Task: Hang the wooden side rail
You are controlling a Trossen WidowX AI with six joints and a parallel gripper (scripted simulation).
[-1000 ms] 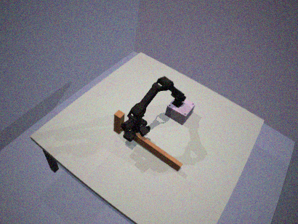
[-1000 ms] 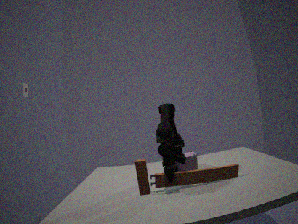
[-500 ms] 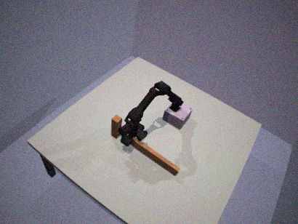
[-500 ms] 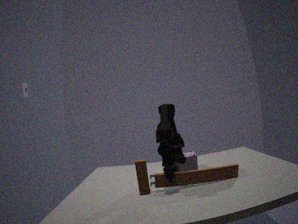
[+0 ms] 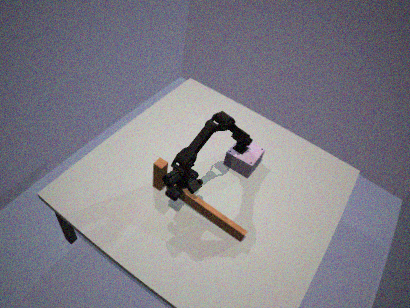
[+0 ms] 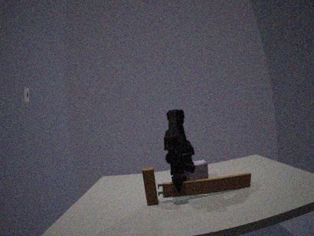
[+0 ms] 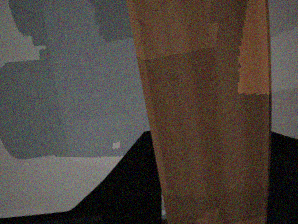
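Right now my gripper tip is 10 mm short of the headboard post, 130 mm to the left of it and 40 mm below it.
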